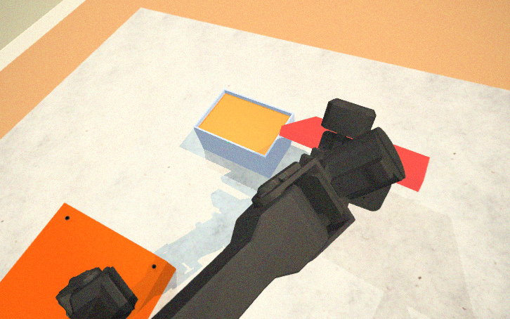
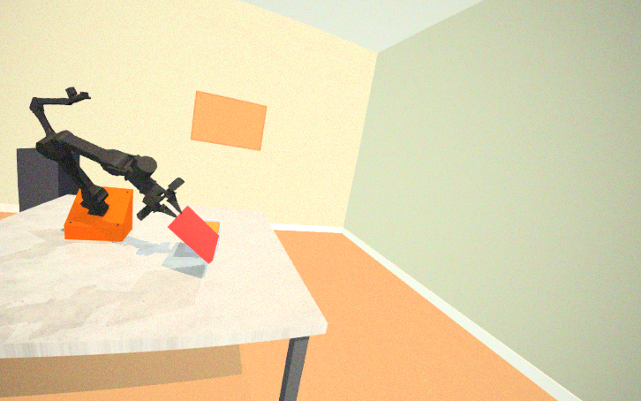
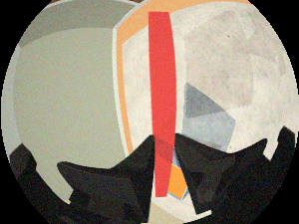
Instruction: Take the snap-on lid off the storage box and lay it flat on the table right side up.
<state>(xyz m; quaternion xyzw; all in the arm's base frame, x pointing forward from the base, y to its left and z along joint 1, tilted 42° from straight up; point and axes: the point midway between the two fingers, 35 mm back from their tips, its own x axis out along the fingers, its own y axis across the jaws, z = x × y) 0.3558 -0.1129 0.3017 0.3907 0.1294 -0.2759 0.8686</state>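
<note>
My gripper tip is 60 mm short of the red lid and 50 mm above it. From my gripper tip the other things lie so: storage box: 60 mm ahead, 270 mm to the left, 170 mm below.
</note>
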